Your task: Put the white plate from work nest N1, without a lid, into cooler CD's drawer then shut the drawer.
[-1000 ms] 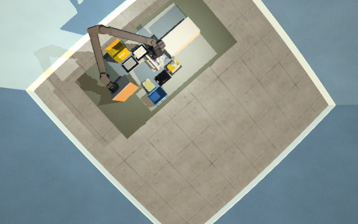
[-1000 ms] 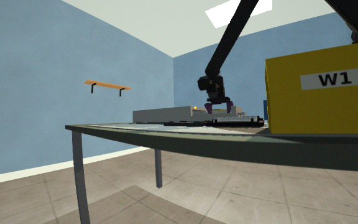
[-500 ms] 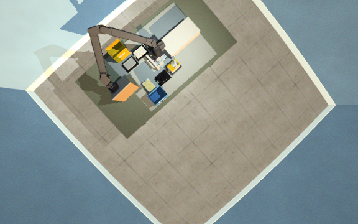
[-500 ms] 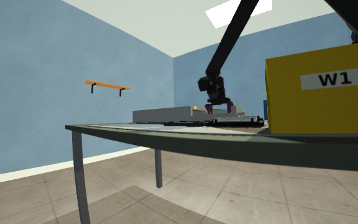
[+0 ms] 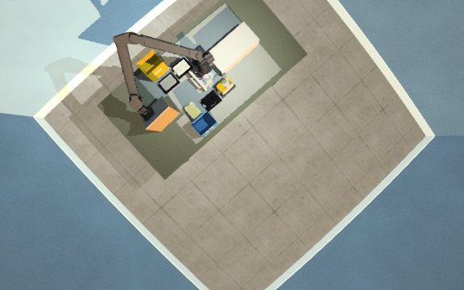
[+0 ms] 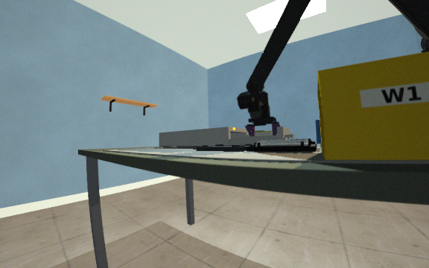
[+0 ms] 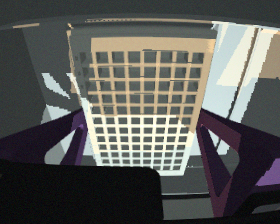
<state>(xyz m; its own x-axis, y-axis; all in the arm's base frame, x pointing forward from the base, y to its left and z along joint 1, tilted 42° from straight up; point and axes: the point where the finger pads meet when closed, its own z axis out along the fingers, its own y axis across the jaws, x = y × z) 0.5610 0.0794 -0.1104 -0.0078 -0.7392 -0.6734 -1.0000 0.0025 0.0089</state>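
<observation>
My hand is right at the white plate. Also, from my hand: cooler CD: 18 cm ahead, 1 cm above; then cooler drawer: 4 cm ahead; then yellow tip box: 20 cm to the right, 5 cm ahead, 3 cm above.
</observation>
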